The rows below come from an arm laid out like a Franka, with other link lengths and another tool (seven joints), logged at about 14 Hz.
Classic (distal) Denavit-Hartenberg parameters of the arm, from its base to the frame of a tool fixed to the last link. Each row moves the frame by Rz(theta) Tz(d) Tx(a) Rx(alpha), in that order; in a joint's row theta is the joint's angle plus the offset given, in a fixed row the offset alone. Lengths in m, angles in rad.
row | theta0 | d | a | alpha
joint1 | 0 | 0.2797 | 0 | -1.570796
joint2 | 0 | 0 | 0 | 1.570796
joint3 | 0 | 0.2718 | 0.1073 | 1.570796
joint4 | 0 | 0 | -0.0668 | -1.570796
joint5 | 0 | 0.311 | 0 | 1.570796
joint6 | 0 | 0 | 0.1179 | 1.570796
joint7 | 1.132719 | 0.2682 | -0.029 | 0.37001
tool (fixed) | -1.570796 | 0.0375 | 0 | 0
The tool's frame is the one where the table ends.
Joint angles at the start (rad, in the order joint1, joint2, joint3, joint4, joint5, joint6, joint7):
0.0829, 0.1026, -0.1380, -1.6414, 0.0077, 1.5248, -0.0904
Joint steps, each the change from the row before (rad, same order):
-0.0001, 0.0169, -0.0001, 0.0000, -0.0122, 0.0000, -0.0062
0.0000, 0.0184, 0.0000, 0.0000, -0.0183, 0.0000, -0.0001
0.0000, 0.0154, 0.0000, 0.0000, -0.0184, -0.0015, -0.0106
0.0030, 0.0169, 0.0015, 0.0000, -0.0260, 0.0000, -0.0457
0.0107, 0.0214, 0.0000, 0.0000, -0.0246, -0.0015, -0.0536
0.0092, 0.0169, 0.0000, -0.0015, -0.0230, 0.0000, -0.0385
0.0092, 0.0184, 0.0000, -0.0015, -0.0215, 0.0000, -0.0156
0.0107, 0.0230, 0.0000, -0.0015, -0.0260, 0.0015, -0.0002
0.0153, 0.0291, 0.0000, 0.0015, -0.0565, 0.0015, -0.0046
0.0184, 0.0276, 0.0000, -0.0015, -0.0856, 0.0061, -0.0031
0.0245, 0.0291, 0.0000, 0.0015, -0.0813, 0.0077, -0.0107
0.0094, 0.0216, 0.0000, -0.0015, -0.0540, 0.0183, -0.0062
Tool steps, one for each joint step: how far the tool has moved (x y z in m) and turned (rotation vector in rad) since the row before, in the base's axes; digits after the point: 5 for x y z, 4 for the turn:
-0.00137, -0.00394, -0.00870, -0.0120, 0.0175, 0.0080
-0.00156, -0.00574, -0.00952, -0.0194, 0.0194, 0.0037
-0.00230, -0.00577, -0.00784, -0.0164, 0.0183, 0.0141
-0.00318, -0.00603, -0.00809, -0.0137, 0.0211, 0.0542
-0.00418, -0.00276, -0.00988, -0.0098, 0.0288, 0.0676
-0.00334, -0.00303, -0.00800, -0.0116, 0.0238, 0.0515
-0.00281, -0.00253, -0.00873, -0.0174, 0.0227, 0.0298
-0.00240, -0.00320, -0.01073, -0.0274, 0.0235, 0.0190
-0.00171, -0.01051, -0.01105, -0.0554, 0.0275, 0.0385
0.00047, -0.01755, -0.00838, -0.0823, 0.0235, 0.0532
0.00343, -0.01261, -0.00643, -0.0747, 0.0224, 0.0673
0.00554, -0.01050, -0.00565, -0.0472, 0.0074, 0.0437

